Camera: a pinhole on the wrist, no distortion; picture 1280 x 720 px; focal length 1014.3 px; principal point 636.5 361.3 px. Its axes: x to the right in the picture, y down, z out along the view. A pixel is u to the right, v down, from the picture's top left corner.
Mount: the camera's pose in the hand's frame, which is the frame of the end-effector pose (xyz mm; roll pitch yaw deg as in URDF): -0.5 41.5 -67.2 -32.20 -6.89 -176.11
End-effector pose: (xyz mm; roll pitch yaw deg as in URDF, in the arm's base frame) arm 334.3 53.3 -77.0 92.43 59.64 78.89
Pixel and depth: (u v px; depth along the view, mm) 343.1 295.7 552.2
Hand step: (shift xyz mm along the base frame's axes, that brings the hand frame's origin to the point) 365.6 -148.2 -314.9
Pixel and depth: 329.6 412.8 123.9
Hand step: 28.0 -2.1 -60.2
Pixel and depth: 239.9 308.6 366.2
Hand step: 219.8 -62.8 -233.5
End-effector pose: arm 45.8 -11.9 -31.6 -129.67 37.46 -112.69
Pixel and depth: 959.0 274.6 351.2
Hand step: 291.3 -23.0 -15.9
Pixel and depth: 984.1 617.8 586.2
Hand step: 521.2 -164.4 132.7
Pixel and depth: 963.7 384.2 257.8
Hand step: 191.5 -26.4 13.4
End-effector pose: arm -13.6 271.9 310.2 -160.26 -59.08 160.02
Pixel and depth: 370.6 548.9 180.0
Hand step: -91.1 -66.8 44.9
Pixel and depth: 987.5 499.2 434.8
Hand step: -217.7 -270.6 -172.2
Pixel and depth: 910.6 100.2 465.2
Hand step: -327.8 -135.0 -227.2
